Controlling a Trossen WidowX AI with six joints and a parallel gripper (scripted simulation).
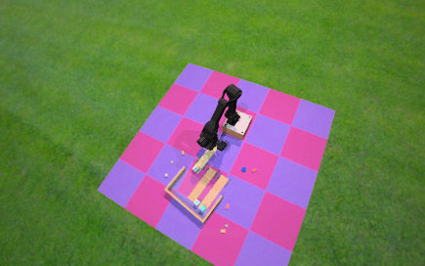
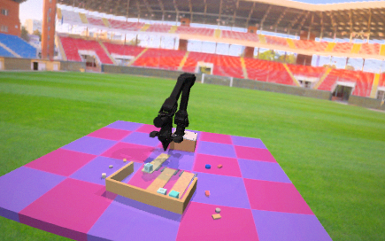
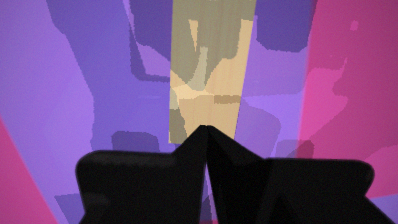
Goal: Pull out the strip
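Now: the tan strip 10 cm ahead of my gripper tip, 3 cm below it and 1 cm to the right of it.
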